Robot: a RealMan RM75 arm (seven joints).
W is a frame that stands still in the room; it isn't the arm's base.
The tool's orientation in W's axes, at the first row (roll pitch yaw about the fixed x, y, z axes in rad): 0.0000 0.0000 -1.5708
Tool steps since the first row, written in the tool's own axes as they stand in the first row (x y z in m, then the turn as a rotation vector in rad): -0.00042 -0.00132 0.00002 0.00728 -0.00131 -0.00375; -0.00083 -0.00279 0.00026 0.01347 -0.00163 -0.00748; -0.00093 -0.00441 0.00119 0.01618 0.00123 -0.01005; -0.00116 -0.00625 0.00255 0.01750 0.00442 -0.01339; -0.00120 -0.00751 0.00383 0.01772 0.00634 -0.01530; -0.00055 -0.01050 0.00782 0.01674 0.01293 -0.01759; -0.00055 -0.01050 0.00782 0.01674 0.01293 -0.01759; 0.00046 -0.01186 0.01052 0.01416 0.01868 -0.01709; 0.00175 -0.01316 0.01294 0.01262 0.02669 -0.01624; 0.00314 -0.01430 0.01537 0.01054 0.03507 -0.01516; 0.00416 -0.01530 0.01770 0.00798 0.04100 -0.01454; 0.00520 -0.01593 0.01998 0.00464 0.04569 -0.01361
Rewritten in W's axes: -0.00132 0.00042 0.00002 -0.00131 -0.00728 -0.00375; -0.00279 0.00083 0.00026 -0.00163 -0.01347 -0.00748; -0.00441 0.00093 0.00119 0.00123 -0.01618 -0.01005; -0.00625 0.00116 0.00255 0.00442 -0.01750 -0.01339; -0.00751 0.00120 0.00383 0.00634 -0.01772 -0.01530; -0.01050 0.00055 0.00782 0.01293 -0.01674 -0.01759; -0.01050 0.00055 0.00782 0.01293 -0.01674 -0.01759; -0.01186 -0.00046 0.01052 0.01868 -0.01416 -0.01709; -0.01316 -0.00175 0.01294 0.02669 -0.01262 -0.01624; -0.01430 -0.00314 0.01537 0.03507 -0.01054 -0.01516; -0.01530 -0.00416 0.01770 0.04100 -0.00798 -0.01454; -0.01593 -0.00520 0.01998 0.04569 -0.00464 -0.01361
